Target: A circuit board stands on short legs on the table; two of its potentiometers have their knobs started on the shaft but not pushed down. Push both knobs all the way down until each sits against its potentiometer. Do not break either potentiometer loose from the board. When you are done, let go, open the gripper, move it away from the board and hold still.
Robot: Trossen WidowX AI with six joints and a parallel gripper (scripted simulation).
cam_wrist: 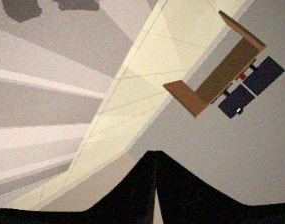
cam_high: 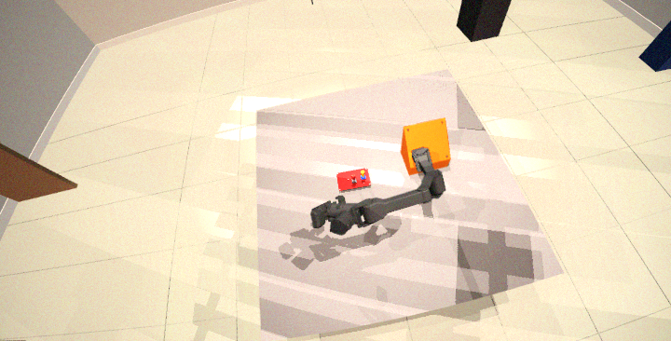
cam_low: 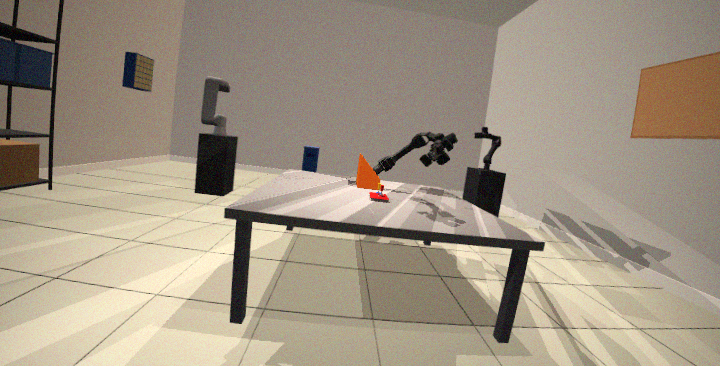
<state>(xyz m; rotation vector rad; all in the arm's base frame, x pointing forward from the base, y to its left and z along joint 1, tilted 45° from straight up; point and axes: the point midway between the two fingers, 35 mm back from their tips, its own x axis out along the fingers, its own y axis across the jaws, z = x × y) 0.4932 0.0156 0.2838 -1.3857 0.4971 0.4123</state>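
Right now the potentiometer knob is 250 mm behind my gripper tip, 210 mm to the right of it and 210 mm below it. Also, from my gripper tip: red knob: 200 mm to the right, 200 mm below, 200 mm behind.
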